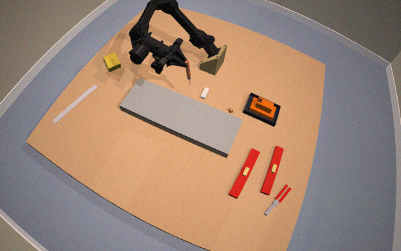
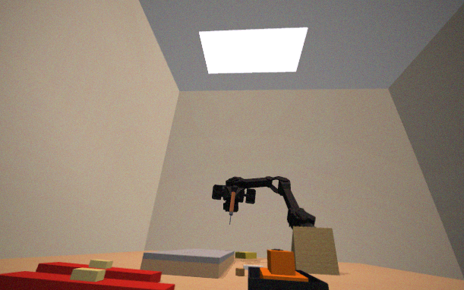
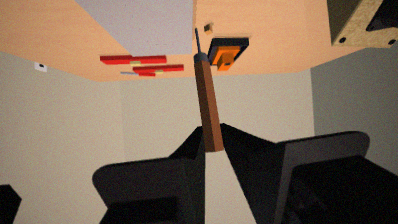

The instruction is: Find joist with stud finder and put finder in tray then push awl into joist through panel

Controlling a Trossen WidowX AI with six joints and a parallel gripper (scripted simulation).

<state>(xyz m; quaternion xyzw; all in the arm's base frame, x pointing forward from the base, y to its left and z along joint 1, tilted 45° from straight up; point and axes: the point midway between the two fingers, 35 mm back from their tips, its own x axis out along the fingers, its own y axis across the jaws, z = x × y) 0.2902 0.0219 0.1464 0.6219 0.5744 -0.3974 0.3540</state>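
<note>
Right now my gripper tip is 5 cm above the awl and 1 cm to the right of it. Also, from my gripper tip: brown cube (23 cm below, 21 cm to the left, 2 cm behind); white block (23 cm below, 7 cm to the left, 7 cm behind); square indicator (33 cm to the left, 17 cm below, 8 cm behind).
</note>
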